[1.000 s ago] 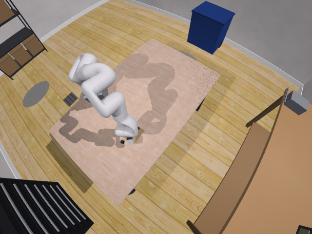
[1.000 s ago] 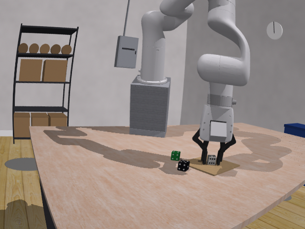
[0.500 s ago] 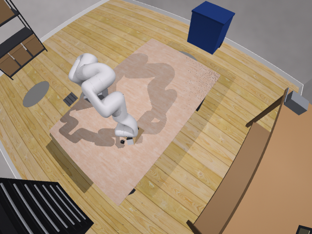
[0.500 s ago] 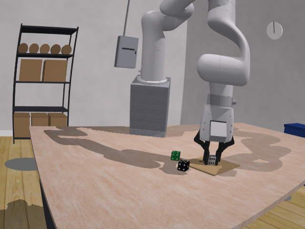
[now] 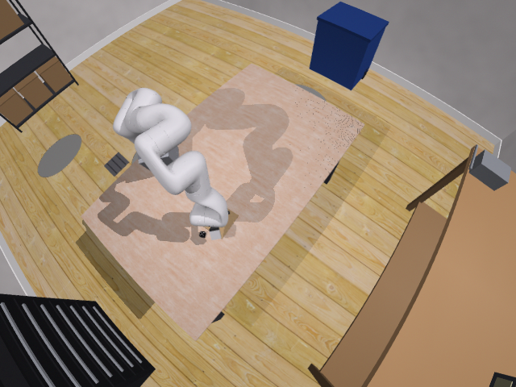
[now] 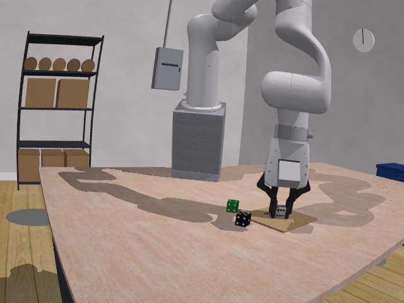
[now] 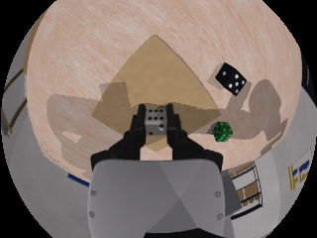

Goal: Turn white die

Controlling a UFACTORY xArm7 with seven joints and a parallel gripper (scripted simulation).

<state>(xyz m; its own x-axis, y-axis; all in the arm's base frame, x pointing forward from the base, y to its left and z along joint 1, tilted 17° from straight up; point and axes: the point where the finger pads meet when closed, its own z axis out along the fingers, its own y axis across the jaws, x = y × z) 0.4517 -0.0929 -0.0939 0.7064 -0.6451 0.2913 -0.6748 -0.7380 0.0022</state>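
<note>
Now: the white die 10 mm below my hand. Round my hand: green die (100 mm behind, 50 mm to the right, 10 mm below); then brown mat (20 mm below); then black die (100 mm to the right, 20 mm behind, 10 mm below).
</note>
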